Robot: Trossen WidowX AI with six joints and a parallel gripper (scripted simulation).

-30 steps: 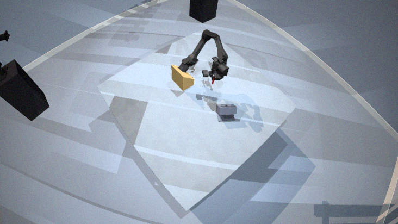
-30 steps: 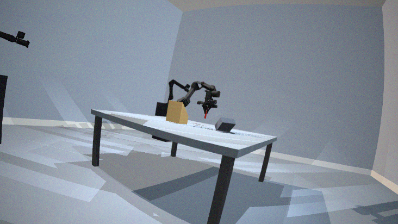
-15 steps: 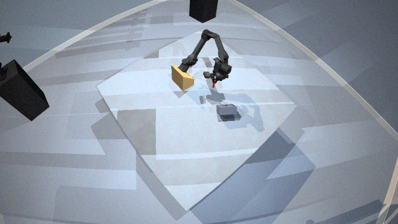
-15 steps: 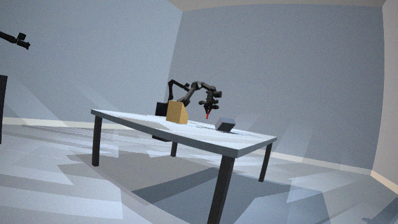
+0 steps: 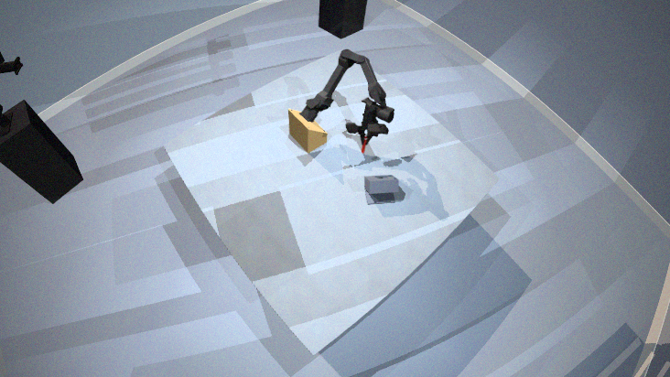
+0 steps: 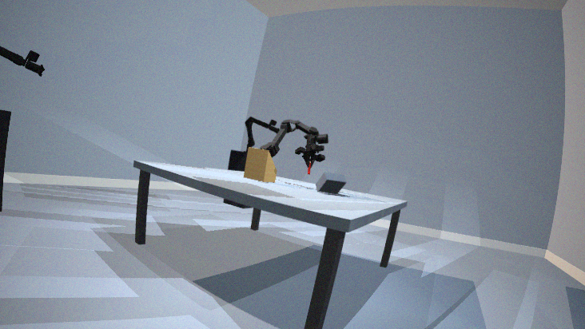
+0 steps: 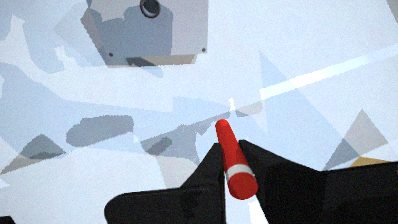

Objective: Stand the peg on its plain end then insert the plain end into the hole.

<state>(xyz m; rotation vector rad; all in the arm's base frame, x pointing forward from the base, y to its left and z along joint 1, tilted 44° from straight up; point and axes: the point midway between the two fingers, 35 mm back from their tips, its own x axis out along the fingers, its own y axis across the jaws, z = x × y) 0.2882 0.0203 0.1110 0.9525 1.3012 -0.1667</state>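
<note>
The grey panel block is 17 cm ahead of my gripper tip, 7 cm below it and 6 cm to the right of it. Round my gripper tip: red peg: 2 cm above, 1 cm to the left.
</note>
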